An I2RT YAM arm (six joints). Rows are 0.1 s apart.
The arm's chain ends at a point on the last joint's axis. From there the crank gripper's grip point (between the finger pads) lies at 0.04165 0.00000 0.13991 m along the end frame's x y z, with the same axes.
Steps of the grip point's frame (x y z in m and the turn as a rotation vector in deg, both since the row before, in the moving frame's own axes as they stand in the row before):
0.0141, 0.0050, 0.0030, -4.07, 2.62, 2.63
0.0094, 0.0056, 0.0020, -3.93, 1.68, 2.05
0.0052, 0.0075, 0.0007, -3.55, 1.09, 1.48
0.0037, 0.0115, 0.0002, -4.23, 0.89, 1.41
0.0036, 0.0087, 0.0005, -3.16, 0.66, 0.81
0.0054, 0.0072, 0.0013, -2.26, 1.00, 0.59
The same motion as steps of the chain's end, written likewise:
0.0080, -0.0069, 0.0055, -4.07, 2.62, 2.63
0.0055, -0.0055, 0.0037, -3.93, 1.68, 2.05
0.0027, -0.0022, 0.0018, -3.55, 1.09, 1.48
0.0017, 0.0002, 0.0013, -4.23, 0.89, 1.41
0.0021, 0.0004, 0.0012, -3.16, 0.66, 0.81
0.0030, 0.0013, 0.0022, -2.26, 1.00, 0.59

